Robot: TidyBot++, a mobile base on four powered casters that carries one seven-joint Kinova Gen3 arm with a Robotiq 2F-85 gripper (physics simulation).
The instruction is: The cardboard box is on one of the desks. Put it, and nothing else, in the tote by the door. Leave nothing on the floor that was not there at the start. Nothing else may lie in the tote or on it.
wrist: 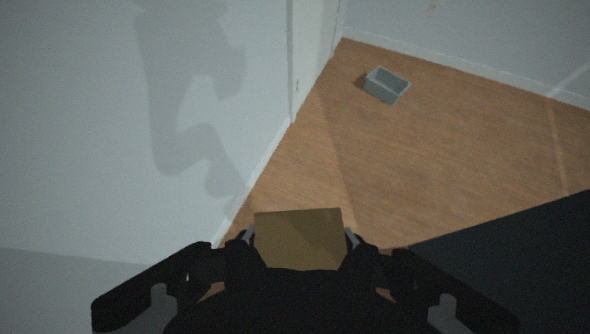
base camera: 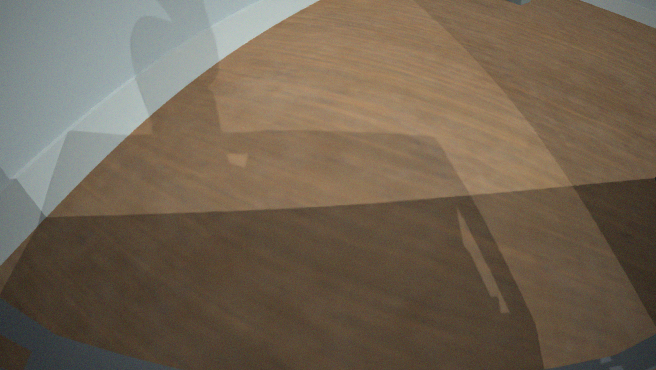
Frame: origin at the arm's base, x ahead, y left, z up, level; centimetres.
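Seen in the pictures: gripper, fingertip midpoint: (wrist: 299, 237).
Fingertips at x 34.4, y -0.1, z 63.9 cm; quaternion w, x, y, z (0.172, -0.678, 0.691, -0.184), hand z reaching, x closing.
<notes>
Pixels of each thing's top centre, then the offset from my fingertips to it. "spot": a spot on its surface instead.
- cardboard box, top centre: (wrist: 303, 282) dx -3.1, dy -0.2, dz +2.9 cm
- tote, top centre: (wrist: 388, 80) dx +132.0, dy -70.6, dz -91.5 cm
- small grey piece, surface spot: (base camera: 520, 1) spot: dx +116.7, dy -74.6, dz -101.7 cm
The cardboard box (wrist: 300, 240) is a plain brown box between the fingertips in the wrist view, at the bottom centre. My gripper (wrist: 299, 237) is shut on it, with one finger against each side, and holds it above the floor. The tote (wrist: 385, 89) is a grey open bin standing on the floor near the far corner, by the door (wrist: 310, 47). The part of its inside that shows looks empty. A small grey piece (base camera: 520, 1) at the top edge of the base camera view may be the tote's bottom; too little shows to be sure.
A wall (base camera: 65, 55) (wrist: 75, 140) with a white baseboard runs along the left. A large dark piece of furniture (wrist: 520, 265) stands at the lower right of the wrist view. Another wall (wrist: 490, 40) closes the far side behind the tote. The robot's shadow falls on floor and wall.
</notes>
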